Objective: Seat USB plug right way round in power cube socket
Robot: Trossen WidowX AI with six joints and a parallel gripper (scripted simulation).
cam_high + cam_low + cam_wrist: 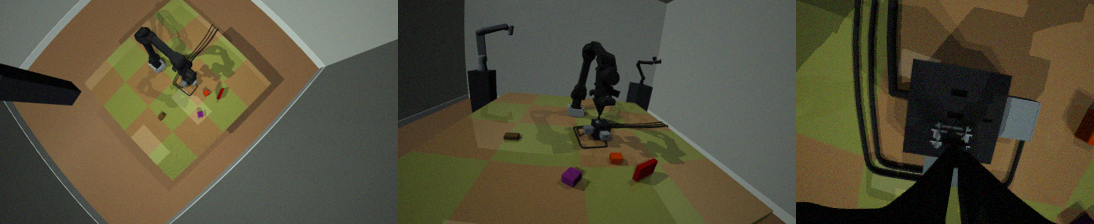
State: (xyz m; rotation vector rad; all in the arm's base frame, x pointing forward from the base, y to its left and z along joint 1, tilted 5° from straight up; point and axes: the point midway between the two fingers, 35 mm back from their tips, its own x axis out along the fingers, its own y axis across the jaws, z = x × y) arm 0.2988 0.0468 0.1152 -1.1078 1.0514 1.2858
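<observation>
Right now the metal USB plug is 20 mm below my gripper tip. From my gripper tip the other things lie so: purple block: 280 mm ahead, 170 mm to the right, 100 mm below; orange block: 200 mm ahead, 100 mm below, 20 mm to the left; red block: 300 mm ahead, 90 mm below, 80 mm to the left.
</observation>
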